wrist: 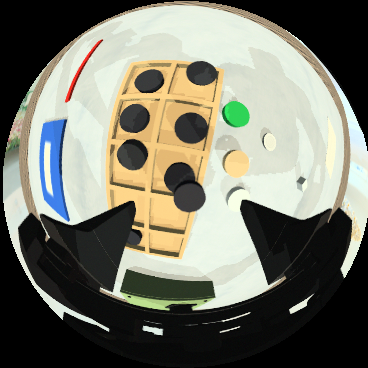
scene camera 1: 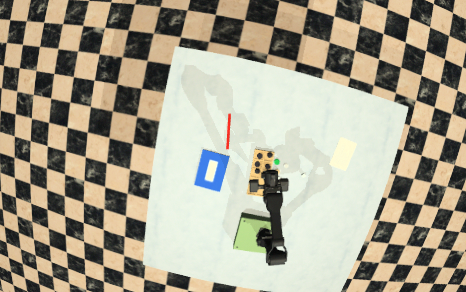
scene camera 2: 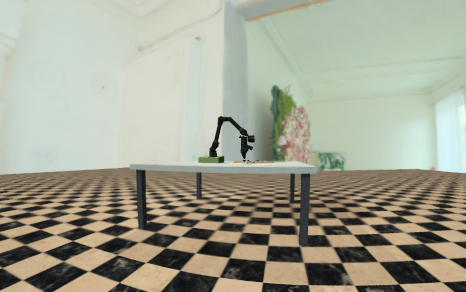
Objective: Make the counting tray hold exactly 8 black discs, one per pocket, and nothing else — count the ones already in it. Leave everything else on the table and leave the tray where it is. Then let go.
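The tan counting tray [scene camera 1: 256, 192] [wrist: 170, 212] has two columns of five pockets. In the wrist view, the left column holds black discs in its first [wrist: 149, 81], second [wrist: 134, 118], third [wrist: 132, 154] and fifth [wrist: 133, 236] pockets, the last partly hidden by a finger. The right column has black discs in its first [wrist: 201, 73], second [wrist: 191, 128] and third [wrist: 179, 176] pockets. Another black disc [wrist: 189, 196] overlaps the third one near the tray's right wall. Both fourth-row pockets look empty. My gripper [scene camera 2: 244, 158] [wrist: 188, 205] is open and empty, low over the tray's near part.
Right of the tray are a green disc [scene camera 1: 277, 161] [wrist: 235, 114], tan disc [wrist: 236, 163], white disc [wrist: 238, 198], small cream disc [wrist: 269, 142] and grey piece [wrist: 301, 183]. A blue frame [scene camera 1: 202, 170] and red bar [scene camera 1: 228, 131] lie left; a yellow sheet [scene camera 1: 343, 154] lies far right.
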